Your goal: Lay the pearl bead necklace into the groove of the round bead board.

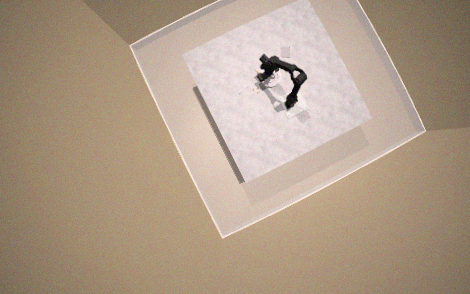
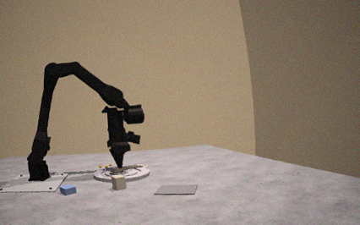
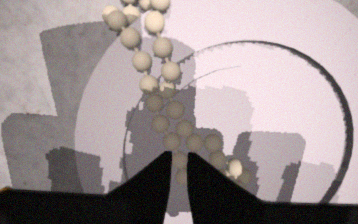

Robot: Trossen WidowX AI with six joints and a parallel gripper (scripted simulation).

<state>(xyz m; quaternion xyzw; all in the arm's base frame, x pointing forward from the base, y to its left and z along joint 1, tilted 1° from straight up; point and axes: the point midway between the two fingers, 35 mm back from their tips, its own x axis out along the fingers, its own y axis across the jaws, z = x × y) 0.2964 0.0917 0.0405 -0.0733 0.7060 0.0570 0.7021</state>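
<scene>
The round bead board is 4 cm to the right of my gripper tip and 1 cm below it. Also, from my gripper tip: flat grey plate (15 cm ahead, 26 cm to the right, 2 cm below); cream cube (20 cm to the right); blue block (15 cm behind, 24 cm to the right, 1 cm below).
</scene>
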